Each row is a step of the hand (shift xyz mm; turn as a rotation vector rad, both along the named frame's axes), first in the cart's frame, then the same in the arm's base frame.
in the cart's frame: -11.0 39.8 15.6 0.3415 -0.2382 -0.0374
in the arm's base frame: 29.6 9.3 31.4 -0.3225 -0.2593 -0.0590
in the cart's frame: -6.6 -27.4 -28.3 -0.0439 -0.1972 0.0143
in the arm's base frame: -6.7 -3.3 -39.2 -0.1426 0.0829 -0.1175
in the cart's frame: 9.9 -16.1 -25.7 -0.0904 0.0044 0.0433
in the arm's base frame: -6.1 -18.1 -25.5 0.0248 0.0970 0.0067
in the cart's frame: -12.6 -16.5 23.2 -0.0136 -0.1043 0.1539
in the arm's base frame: -17.4 25.5 3.9 -0.1421 0.1095 0.0508
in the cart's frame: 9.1 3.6 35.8 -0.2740 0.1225 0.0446
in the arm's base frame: -16.4 9.7 31.8 0.1983 0.2289 0.0185
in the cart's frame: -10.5 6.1 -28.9 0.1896 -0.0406 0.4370
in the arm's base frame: 21.8 -6.9 -21.5 -0.3019 0.0687 0.3643
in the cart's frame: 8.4 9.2 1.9 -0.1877 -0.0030 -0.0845
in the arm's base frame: 2.8 -7.9 9.4 0.1163 0.1159 -0.1242
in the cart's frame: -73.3 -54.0 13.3 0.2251 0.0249 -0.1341
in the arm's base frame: -16.1 79.0 -44.4 -0.0222 -0.2618 -0.0155
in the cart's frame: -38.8 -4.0 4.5 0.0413 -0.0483 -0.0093
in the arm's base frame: 12.0 35.7 -11.1 -0.0524 -0.0299 -0.0220
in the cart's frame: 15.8 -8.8 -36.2 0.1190 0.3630 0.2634
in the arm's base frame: 1.5 -29.8 -27.3 0.1221 -0.0387 0.4460
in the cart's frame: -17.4 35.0 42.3 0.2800 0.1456 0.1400
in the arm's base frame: 17.3 29.1 46.6 -0.0679 -0.1936 0.2777
